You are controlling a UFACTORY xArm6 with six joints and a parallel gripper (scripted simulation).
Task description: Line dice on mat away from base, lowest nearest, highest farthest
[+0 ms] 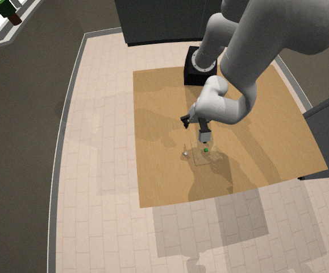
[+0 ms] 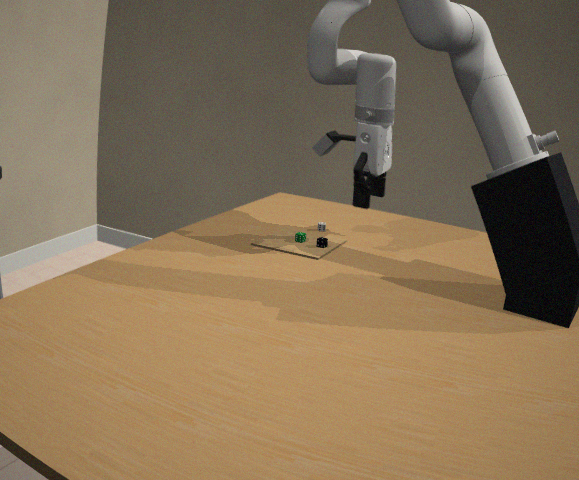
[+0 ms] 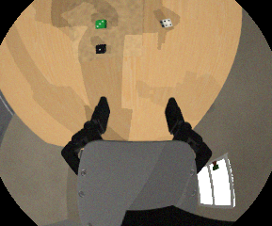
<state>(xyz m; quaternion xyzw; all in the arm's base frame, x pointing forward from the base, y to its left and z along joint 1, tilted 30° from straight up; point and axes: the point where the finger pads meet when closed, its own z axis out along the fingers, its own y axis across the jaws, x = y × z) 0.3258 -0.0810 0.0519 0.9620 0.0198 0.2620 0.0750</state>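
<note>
Now: the white die 12 cm ahead of my hand, 5 cm to the right of it and 9 cm below it. The rest, counted from my hand: thin tan mat 11 cm ahead, 6 cm to the left, 10 cm below; then black die 6 cm ahead, 6 cm to the left, 9 cm below; then green die 11 cm ahead, 6 cm to the left, 9 cm below.
</note>
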